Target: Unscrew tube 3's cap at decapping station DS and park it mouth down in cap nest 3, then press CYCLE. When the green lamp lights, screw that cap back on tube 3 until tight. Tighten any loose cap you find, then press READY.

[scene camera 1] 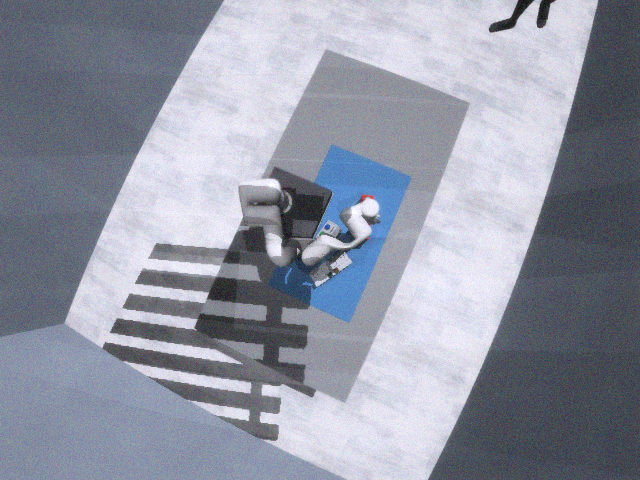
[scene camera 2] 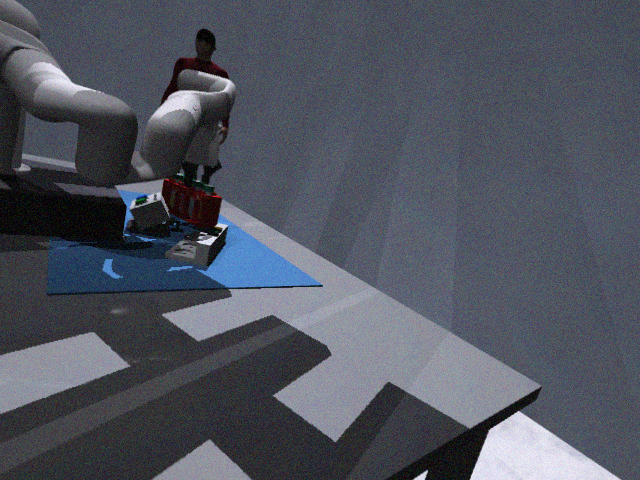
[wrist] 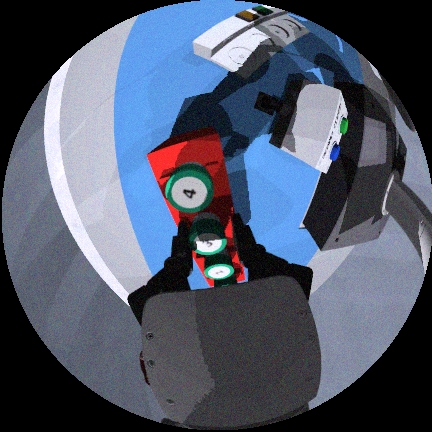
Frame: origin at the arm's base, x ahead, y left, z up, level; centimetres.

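Seen in the pictures: gripper, fingertip midpoint: [scene camera 2: 196, 187] [wrist: 210, 228]; arm's base, origin of the base link: [scene camera 1: 280, 202] [wrist: 389, 191].
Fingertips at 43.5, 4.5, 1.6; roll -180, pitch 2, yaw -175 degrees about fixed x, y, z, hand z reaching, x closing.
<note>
Offsets run from my fingertips to a thing's top centre, as dx, dy, dz. "spot": to the spot under its first point. Level surfaces: height alone.
A red rack [wrist: 181, 155] [scene camera 2: 191, 205] [scene camera 1: 366, 197] stands on the blue mat @(dz -10.2) [wrist: 141, 80] [scene camera 2: 261, 271] [scene camera 1: 366, 167] and holds a row of tubes with numbered green-rimmed caps. My gripper [wrist: 210, 228] is straight above the rack, shut on tube 3 @(+0.4, +0.0, +1.9) [wrist: 207, 241] at its capped top, with one black finger on each side. Tube 4 @(+1.4, -5.1, +1.9) [wrist: 189, 193] stands just beyond it and tube 2 @(-0.7, +5.1, +1.9) [wrist: 219, 271] just behind it. In the overhead view my wrist hides the fingers.
A white box @(-14.9, -11.0, -1.8) [wrist: 318, 125] [scene camera 2: 149, 210] [scene camera 1: 330, 230] with a green button @(-17.6, -12.5, -2.7) [wrist: 343, 125], a blue button @(-16.4, -8.2, -2.7) [wrist: 334, 152] and a black clamp @(spot: -9.2, -13.0, -7.7) [wrist: 278, 102] sits right of the rack. A flat white tray @(-8.3, -27.4, -4.9) [wrist: 229, 44] [scene camera 2: 196, 245] [scene camera 1: 332, 269] with round nests lies farther off. A person [scene camera 2: 199, 52] stands behind the table.
</note>
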